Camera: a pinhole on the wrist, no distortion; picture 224 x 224 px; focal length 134.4 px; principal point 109.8 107.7 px. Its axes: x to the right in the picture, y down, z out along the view. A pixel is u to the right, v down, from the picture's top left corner.
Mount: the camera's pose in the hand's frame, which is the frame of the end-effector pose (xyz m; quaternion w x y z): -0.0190 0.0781 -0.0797 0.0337 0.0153 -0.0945 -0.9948
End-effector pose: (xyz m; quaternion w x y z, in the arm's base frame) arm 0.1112 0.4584 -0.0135 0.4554 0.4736 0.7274 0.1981
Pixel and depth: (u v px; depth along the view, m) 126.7 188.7 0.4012
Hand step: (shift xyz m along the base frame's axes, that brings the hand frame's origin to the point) 0.2699 -0.1523 -0.2120
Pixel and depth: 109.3 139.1 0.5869
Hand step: 0.4754 -0.0752 -0.2121
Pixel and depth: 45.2 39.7 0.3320
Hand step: 0.3302 0.2200 0.0611
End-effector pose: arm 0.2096 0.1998 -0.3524 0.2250 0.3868 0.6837 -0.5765
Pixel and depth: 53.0 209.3 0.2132
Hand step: -0.0929 -0.1376 -0.0726
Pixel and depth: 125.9 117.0 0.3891
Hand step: 0.1000 -0.3114 -0.0873
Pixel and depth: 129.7 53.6 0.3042
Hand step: 0.2213 -0.2006 -0.1377
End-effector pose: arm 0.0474 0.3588 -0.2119 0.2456 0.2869 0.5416 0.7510
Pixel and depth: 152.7 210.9 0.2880
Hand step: 0.2509 0.1171 -0.0443
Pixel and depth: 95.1 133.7 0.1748
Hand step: 0.0672 0.0404 0.0993
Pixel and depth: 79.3 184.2 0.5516
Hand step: 0.2966 0.4588 0.0355
